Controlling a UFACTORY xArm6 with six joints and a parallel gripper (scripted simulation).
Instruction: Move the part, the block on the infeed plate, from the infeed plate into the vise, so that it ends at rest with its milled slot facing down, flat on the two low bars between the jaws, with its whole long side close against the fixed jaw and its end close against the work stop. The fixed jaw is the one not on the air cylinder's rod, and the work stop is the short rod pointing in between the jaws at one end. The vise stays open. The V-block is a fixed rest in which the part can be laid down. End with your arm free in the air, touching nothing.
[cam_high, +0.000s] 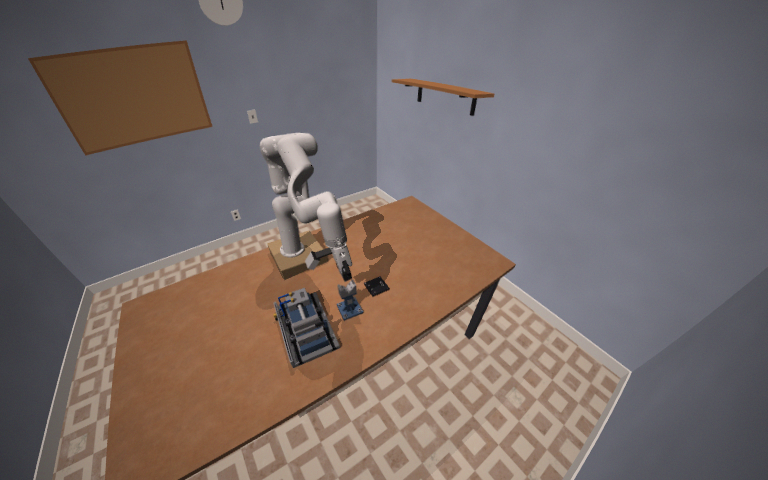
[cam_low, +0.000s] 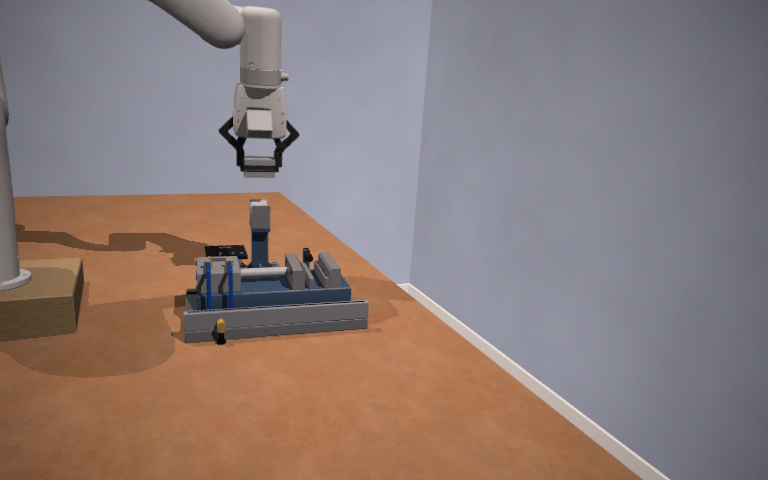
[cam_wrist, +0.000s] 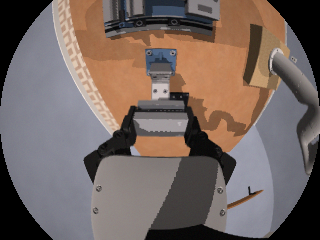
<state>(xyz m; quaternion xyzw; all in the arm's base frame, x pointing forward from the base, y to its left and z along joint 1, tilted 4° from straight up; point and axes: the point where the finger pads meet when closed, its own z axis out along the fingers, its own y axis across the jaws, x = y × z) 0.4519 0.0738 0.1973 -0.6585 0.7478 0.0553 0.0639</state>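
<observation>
Right now my hand is 10 mm above the part. Also, from my hand: white cylinder rod: 190 mm to the right, 170 mm below, 30 mm behind; post: 190 mm below; black work stop: 160 mm below, 150 mm to the right, 60 mm ahead.
</observation>
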